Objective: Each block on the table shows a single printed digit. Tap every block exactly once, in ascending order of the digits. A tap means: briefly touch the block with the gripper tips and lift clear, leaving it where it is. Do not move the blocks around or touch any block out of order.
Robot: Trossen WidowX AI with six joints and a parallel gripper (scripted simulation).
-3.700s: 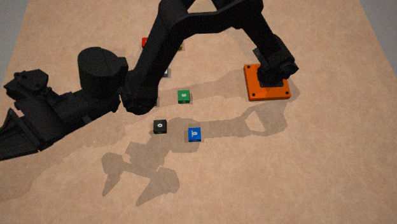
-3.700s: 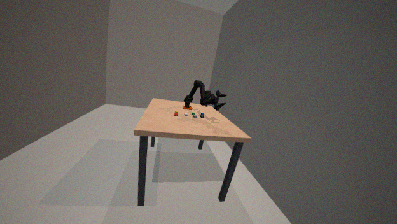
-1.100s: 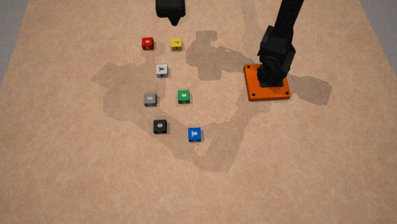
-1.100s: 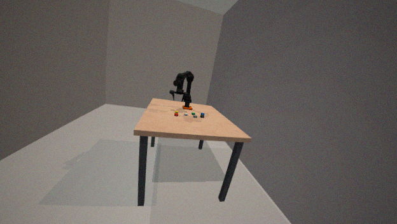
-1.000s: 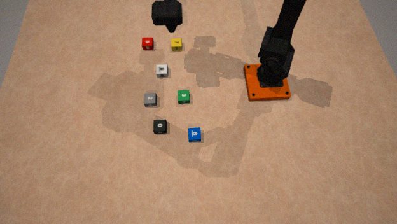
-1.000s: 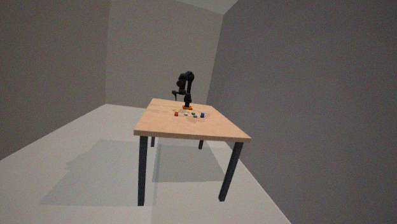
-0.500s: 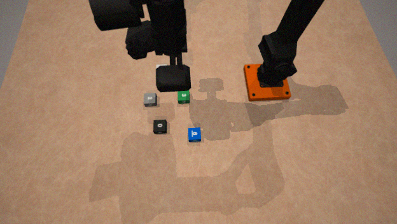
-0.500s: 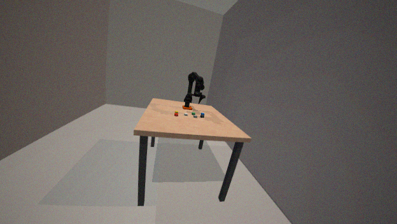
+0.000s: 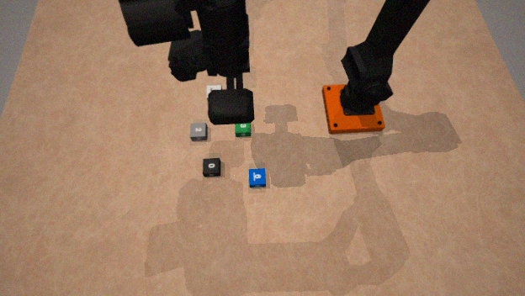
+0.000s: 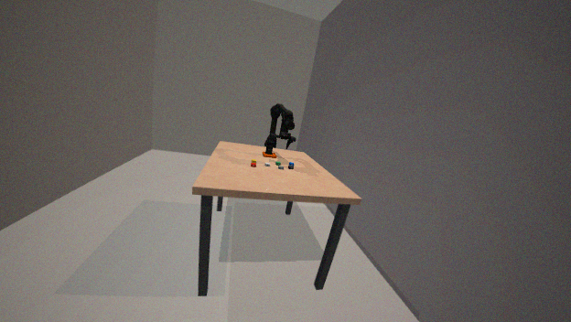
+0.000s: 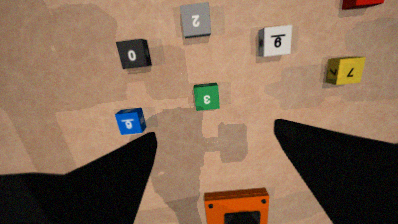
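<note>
My gripper tip is 6 cm short of the black block, 9 cm to the right of it and 12 cm above it. From my gripper tip the other things lie so: grey block: 9 cm ahead, 1 cm to the left, 12 cm below; green block: 1 cm behind, 12 cm below; white block: 6 cm ahead, 9 cm to the right, 12 cm below.
</note>
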